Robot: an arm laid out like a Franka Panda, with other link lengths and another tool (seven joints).
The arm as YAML. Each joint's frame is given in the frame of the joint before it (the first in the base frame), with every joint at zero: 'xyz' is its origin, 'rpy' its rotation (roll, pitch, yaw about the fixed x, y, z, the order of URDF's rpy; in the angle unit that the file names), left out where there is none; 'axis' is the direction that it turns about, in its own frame. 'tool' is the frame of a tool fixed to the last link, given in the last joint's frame.
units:
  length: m
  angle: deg
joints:
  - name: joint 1
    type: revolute
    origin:
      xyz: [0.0, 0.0, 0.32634]
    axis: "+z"
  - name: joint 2
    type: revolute
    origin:
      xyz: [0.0, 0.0, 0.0]
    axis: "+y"
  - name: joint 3
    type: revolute
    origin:
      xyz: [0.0, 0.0, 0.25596]
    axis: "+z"
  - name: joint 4
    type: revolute
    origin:
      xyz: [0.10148, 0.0, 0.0]
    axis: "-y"
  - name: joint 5
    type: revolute
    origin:
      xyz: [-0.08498, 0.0, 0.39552]
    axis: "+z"
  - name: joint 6
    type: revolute
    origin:
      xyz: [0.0, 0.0, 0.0]
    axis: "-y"
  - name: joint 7
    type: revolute
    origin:
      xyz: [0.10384, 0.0, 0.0]
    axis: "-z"
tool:
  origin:
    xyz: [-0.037, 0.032, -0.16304]
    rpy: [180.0, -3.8, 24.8]
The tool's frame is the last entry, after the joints.
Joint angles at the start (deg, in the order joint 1, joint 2, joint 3, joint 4, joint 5, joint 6, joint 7): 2.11, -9.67, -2.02, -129.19, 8.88, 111.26, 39.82
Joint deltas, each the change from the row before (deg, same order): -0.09, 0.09, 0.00, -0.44, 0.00, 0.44, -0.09; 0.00, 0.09, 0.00, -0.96, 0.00, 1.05, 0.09; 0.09, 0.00, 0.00, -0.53, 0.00, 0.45, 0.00; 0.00, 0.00, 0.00, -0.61, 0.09, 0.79, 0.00; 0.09, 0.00, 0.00, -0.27, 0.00, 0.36, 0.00; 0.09, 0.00, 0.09, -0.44, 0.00, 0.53, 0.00; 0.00, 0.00, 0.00, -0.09, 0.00, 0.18, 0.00; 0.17, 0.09, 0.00, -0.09, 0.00, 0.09, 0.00
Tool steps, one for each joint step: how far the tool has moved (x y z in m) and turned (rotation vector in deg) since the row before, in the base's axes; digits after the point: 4 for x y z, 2 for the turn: -0.0009, -0.0010, -0.0038, -0.02, 0.08, -0.06; -0.0017, -0.0004, -0.0072, -0.10, 0.03, -0.23; -0.0015, 0.0006, -0.0037, -0.04, 0.09, 0.03; -0.0008, -0.0001, -0.0038, 0.01, -0.17, -0.15; -0.0005, 0.0007, -0.0017, -0.03, -0.09, 0.04; -0.0010, 0.0014, -0.0029, -0.06, -0.08, 0.11; 0.0001, -0.0001, -0.0005, -0.01, -0.09, -0.02; -0.0005, 0.0015, -0.0014, -0.01, 0.09, 0.16
